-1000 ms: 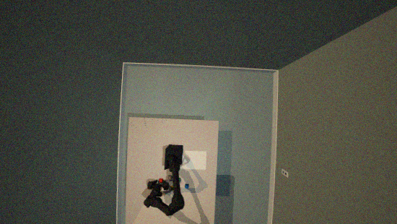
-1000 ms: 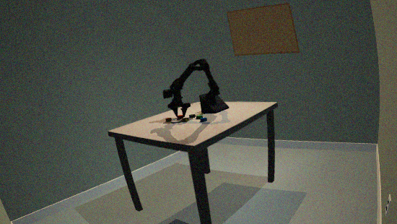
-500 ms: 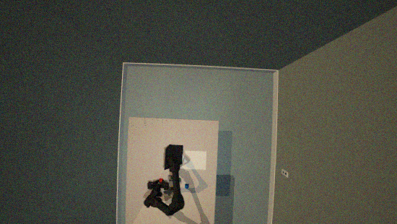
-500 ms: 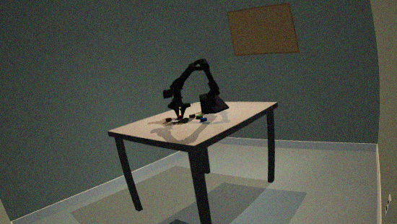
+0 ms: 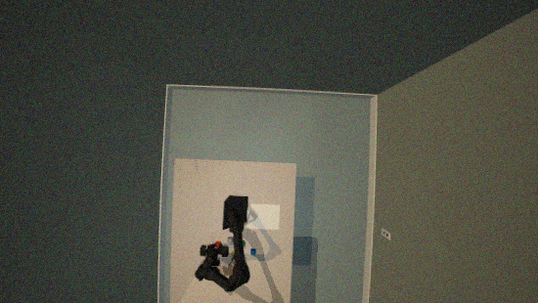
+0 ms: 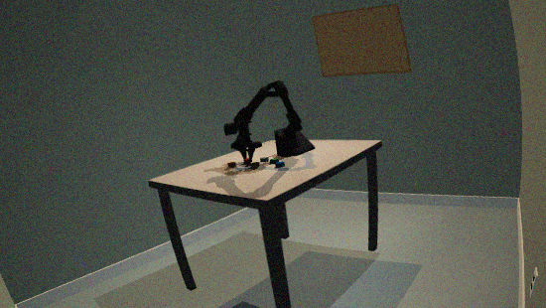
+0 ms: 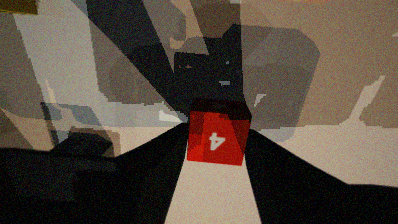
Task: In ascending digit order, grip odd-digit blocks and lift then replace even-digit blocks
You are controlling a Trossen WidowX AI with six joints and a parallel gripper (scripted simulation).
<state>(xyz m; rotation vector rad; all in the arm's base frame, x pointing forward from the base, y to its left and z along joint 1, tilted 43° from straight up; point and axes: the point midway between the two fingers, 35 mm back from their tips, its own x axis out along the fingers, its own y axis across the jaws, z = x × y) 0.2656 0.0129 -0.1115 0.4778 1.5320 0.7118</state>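
Now: gripper tip 9 cm short of the orange block and 2 cm to the left of it. From my gripper tip the other things lie so: grey block: 8 cm to the left, 5 cm behind; then red block: right at my gripper tip; then yellow block: 12 cm to the left, 6 cm ahead.
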